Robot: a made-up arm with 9 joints.
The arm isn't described. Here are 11 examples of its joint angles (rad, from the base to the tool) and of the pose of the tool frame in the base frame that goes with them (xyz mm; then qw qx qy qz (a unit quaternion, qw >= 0)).
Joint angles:
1: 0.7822 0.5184 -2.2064 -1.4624 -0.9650 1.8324 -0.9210 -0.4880 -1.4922
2: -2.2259 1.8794 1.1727 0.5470 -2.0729 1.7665 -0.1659 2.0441 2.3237
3: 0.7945 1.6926 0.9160 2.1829 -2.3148 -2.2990 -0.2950 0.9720 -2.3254
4: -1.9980 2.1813 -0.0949 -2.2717 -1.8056 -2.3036 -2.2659 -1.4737 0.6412
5: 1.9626 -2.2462 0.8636 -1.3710 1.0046 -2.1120 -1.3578 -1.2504 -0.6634
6: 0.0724 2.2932 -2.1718 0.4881 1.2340 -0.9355 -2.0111 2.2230 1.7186
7: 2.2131 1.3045 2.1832 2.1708 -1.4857 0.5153 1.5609 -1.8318 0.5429
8: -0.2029 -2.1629 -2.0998 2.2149 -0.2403 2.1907 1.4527 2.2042 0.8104
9: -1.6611 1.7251 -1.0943 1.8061 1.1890 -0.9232 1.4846 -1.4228 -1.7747
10: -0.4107 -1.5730 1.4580 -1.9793 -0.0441 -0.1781 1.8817 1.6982 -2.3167
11: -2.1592 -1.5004 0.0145 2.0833 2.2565 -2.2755 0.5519 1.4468 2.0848
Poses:
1: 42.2 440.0 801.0 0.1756 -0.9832 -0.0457 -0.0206
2: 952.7 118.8 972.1 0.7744 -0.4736 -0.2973 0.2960
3: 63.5 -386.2 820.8 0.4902 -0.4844 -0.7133 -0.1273
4: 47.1 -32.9 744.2 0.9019 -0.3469 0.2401 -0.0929
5: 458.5 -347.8 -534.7 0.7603 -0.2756 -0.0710 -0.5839
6: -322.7 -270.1 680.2 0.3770 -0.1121 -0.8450 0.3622
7: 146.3 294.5 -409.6 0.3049 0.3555 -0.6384 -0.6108
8: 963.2 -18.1 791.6 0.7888 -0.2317 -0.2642 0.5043
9: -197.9 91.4 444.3 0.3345 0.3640 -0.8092 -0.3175
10: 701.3 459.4 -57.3 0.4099 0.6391 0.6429 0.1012
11: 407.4 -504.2 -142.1 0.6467 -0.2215 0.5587 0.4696
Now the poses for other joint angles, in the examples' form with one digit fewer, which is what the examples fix.
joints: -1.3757 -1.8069 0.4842 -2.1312 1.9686 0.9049 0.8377 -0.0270 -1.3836
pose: 676 359 1422 0.107 0.617 -0.370 0.687
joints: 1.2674 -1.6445 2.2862 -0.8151 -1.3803 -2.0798 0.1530 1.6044 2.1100
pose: 334 -560 649 0.179 0.162 -0.966 0.097
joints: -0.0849 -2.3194 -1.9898 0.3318 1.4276 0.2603 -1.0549 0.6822 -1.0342
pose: 345 -1102 864 0.244 0.603 -0.757 -0.063
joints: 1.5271 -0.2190 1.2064 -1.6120 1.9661 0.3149 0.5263 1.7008 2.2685
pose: 1312 971 -300 0.723 0.676 -0.108 -0.097
